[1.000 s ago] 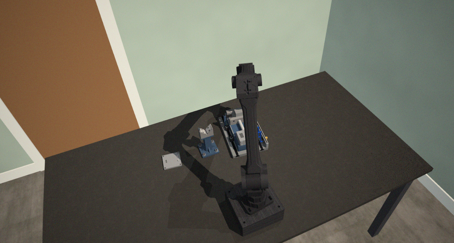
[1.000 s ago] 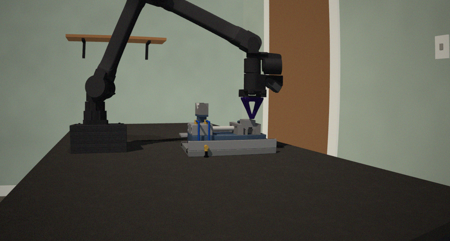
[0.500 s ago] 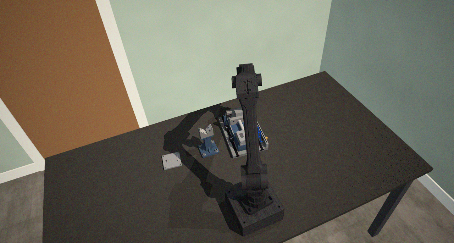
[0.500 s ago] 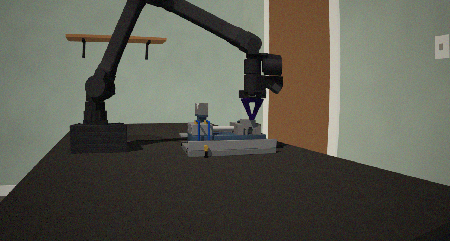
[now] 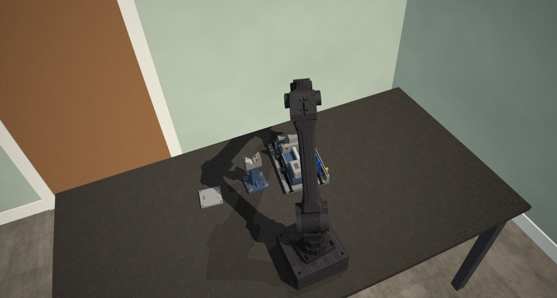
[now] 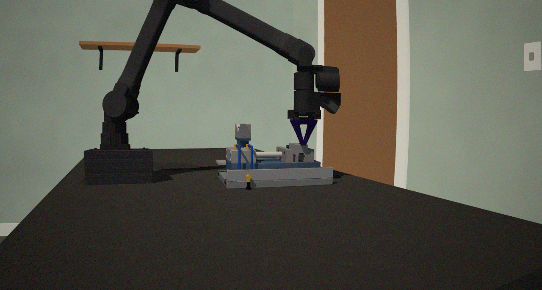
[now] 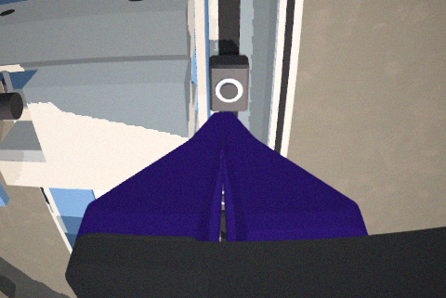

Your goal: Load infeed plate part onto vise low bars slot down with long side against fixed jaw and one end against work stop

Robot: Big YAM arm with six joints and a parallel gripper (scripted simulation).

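Right now the part is 4 cm to the left of my hand, 3 cm below it and 1 cm ahead of it. Round my hand: grey infeed plate: 48 cm to the left, 11 cm below, 4 cm behind.
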